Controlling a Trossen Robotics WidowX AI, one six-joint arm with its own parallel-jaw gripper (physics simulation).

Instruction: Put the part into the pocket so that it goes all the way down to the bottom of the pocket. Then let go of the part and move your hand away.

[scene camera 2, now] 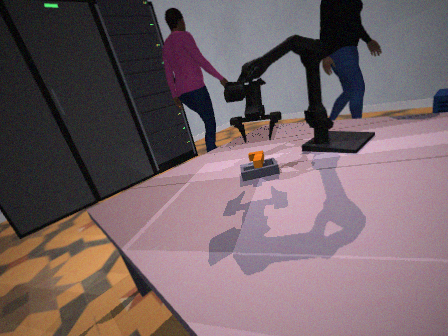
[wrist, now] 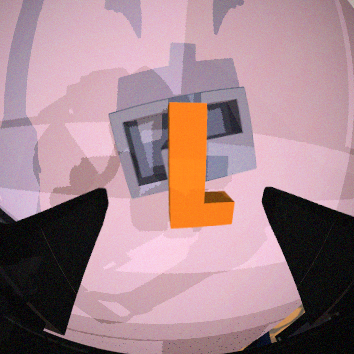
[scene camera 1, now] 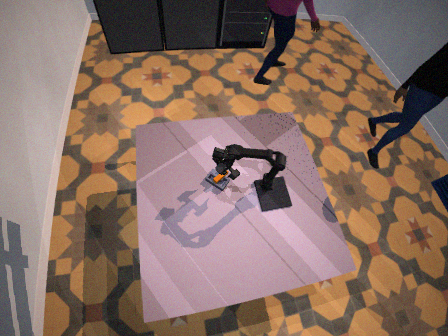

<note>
My gripper is open, with nothing in its grasp. Also in view: an orange L-shaped part. Also in view: a grey pocket block.
My gripper is seen too in the wrist view.
</note>
